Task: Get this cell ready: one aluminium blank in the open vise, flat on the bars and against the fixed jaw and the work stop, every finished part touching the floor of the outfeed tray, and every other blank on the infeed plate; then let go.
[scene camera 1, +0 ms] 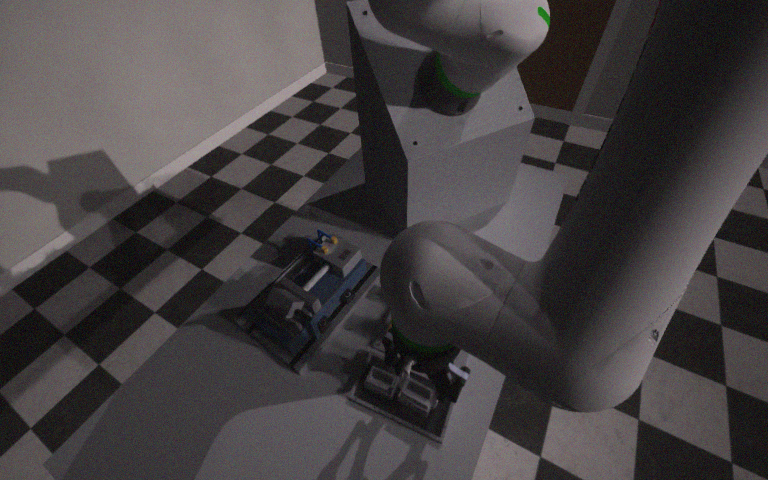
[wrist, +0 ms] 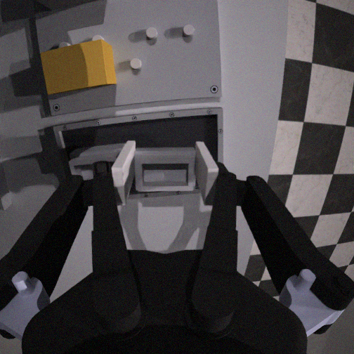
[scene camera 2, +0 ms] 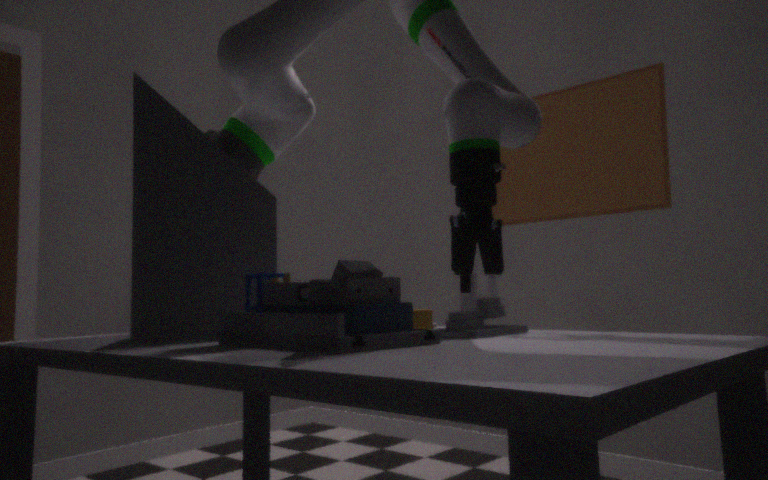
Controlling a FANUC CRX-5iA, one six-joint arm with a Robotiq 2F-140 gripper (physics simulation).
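Places are measured from the arm's base along level axes (x ahead, y left, z up), in metres.
Where they show: gripper, between the fingertips: [scene camera 1: 420,390] [scene camera 2: 480,312]; arm's base, origin of its link: [scene camera 1: 449,83] [scene camera 2: 224,168].
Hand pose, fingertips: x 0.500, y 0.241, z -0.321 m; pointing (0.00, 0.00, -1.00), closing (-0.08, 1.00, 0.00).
Each offset is from my fingertips to the top centre of the thing. "*": to the spot under its first point.
My gripper [scene camera 1: 431,375] [scene camera 2: 479,295] [wrist: 165,155] points down over the outfeed tray [scene camera 1: 396,420] [scene camera 2: 514,329] [wrist: 150,131] and is shut on a grey finished part @(dx +0.013, dy +0.001, dz +0.027 m) [scene camera 1: 417,394] [scene camera 2: 491,307] [wrist: 165,153] with a rectangular pocket. In scene camera 2 this part hangs slightly above the tray. Another finished part @(dx +0.024, dy -0.071, dz +0.004 m) [scene camera 1: 381,380] [scene camera 2: 464,320] [wrist: 82,162] lies in the tray beside the left finger, which partly hides it in the wrist view. The infeed plate [wrist: 175,65] carries a yellow block @(dx -0.079, dy -0.090, dz +0.007 m) [scene camera 2: 422,318] [wrist: 75,67]. The vise @(dx -0.045, dy -0.317, dz +0.062 m) [scene camera 1: 339,281] [scene camera 2: 376,318] is dim; I cannot tell whether a blank sits in it.
A blue bracket @(* dx -0.176, dy -0.404, dz +0.013 m) [scene camera 1: 321,237] with yellow knobs stands at the vise's far end. Upright pegs [wrist: 151,33] stand on the infeed plate. The tray's raised rim surrounds both parts. The arm hides much of the infeed plate in scene camera 1. The table edge lies right of the tray.
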